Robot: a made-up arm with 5 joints. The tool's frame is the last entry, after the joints. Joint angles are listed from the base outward. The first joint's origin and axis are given. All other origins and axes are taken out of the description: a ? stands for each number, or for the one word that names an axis. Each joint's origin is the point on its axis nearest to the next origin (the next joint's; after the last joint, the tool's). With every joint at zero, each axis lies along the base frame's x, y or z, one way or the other. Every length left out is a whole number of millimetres.
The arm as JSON. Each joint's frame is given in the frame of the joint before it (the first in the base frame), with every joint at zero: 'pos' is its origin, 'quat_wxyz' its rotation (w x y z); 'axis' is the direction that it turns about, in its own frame. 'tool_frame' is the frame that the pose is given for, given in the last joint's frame.
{
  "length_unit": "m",
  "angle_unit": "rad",
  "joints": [
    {
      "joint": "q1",
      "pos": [
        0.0,
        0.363,
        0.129
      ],
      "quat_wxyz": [
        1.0,
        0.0,
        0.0,
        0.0
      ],
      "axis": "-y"
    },
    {
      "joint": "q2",
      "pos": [
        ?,
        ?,
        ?
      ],
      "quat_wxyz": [
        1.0,
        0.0,
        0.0,
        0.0
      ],
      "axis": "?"
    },
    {
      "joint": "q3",
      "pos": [
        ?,
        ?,
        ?
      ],
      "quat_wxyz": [
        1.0,
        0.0,
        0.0,
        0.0
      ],
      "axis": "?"
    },
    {
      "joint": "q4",
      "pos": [
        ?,
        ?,
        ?
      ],
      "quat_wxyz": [
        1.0,
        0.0,
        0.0,
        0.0
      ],
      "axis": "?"
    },
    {
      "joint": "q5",
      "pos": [
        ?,
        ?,
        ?
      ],
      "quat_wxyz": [
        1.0,
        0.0,
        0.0,
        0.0
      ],
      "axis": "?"
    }
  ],
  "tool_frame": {
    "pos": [
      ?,
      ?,
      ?
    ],
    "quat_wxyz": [
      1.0,
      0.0,
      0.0,
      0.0
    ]
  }
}
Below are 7 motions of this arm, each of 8 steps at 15 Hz.
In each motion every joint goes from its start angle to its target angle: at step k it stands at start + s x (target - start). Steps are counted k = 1, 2, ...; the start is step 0. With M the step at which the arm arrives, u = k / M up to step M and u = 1 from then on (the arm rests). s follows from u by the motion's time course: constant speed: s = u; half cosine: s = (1 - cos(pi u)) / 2; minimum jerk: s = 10 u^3 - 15 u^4 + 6 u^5.
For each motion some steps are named. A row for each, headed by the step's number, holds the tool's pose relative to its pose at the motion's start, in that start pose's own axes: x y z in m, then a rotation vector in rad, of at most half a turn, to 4 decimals.
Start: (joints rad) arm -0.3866 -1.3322 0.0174 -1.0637 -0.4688
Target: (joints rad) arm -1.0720 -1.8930 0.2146 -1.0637 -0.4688
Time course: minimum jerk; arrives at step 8
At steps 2, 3, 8:
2: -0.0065 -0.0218 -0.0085 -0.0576 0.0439 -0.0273
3: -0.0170 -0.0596 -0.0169 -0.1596 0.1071 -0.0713
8: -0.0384 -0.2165 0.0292 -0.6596 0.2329 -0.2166

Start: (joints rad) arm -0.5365 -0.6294 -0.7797 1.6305 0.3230
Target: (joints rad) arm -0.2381 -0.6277 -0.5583 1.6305 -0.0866
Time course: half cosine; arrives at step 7
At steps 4, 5, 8:
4: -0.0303 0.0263 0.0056 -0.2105 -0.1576 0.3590
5: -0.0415 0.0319 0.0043 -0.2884 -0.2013 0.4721
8: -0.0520 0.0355 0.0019 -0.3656 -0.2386 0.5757

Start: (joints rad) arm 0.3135 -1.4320 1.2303 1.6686 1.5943
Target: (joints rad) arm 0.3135 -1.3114 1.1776 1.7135 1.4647
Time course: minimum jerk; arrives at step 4
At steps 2, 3, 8:
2: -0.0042 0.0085 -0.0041 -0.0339 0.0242 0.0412
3: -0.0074 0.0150 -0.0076 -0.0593 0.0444 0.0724
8: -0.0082 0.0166 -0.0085 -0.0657 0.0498 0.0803

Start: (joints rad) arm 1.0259 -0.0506 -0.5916 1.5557 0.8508
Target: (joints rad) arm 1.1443 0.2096 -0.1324 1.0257 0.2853
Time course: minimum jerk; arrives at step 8
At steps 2, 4, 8:
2: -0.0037 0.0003 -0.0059 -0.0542 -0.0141 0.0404
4: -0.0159 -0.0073 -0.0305 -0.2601 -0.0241 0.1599
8: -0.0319 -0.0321 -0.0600 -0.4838 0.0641 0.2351

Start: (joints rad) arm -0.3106 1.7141 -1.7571 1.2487 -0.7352
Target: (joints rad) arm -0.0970 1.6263 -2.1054 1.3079 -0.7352
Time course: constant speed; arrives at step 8
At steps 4, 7, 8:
4: 0.0206 0.0365 0.0268 0.2098 -0.1770 0.0615
7: 0.0322 0.0595 0.0513 0.3679 -0.3118 0.1008
8: 0.0352 0.0663 0.0601 0.4208 -0.3569 0.1126

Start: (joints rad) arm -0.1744 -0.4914 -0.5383 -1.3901 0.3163
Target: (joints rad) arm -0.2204 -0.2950 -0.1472 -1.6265 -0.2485
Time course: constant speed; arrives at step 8
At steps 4, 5, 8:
4: -0.0623 0.0616 0.0001 0.1775 0.1280 0.3559
5: -0.0804 0.0750 0.0032 0.2266 0.1552 0.4485
8: -0.1389 0.1075 0.0197 0.3856 0.2245 0.7327

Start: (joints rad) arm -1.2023 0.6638 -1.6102 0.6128 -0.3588
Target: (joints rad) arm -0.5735 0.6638 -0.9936 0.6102 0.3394
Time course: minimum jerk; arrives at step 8
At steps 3, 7, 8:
3: 0.0085 -0.0073 -0.0091 -0.1440 0.0331 -0.1649
7: 0.0145 -0.0316 0.0087 -0.5151 -0.1180 -0.5771
8: 0.0144 -0.0320 0.0099 -0.5223 -0.1253 -0.5861

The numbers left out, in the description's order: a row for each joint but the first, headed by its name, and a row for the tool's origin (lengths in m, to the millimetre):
q2: xyz -0.039 0.0 0.111, axis +x
q3: xyz 0.0 0.099 -0.108, axis -z
q4: xyz -0.049 -0.039 0.0, axis -y
q5: xyz 0.103 0.0 -0.095, axis -z
tool: xyz 0.084 0.078 0.0

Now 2 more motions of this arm.
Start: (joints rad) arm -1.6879 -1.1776 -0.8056 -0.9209 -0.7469
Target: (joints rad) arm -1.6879 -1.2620 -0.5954 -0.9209 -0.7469
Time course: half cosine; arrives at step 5
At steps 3, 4, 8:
3: 0.0021 -0.0057 -0.0034 0.0874 -0.0303 -0.1158
4: 0.0028 -0.0084 -0.0046 0.1192 -0.0424 -0.1611
8: 0.0030 -0.0095 -0.0051 0.1311 -0.0471 -0.1786

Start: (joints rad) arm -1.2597 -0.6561 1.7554 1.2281 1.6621
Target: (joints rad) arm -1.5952 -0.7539 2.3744 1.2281 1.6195
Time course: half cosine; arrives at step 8
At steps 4, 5, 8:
4: 0.0017 0.0130 0.0344 0.1076 -0.2196 0.0535
5: 0.0005 0.0162 0.0482 0.1551 -0.2986 0.0664
8: -0.0033 0.0186 0.0704 0.2374 -0.4195 0.0776

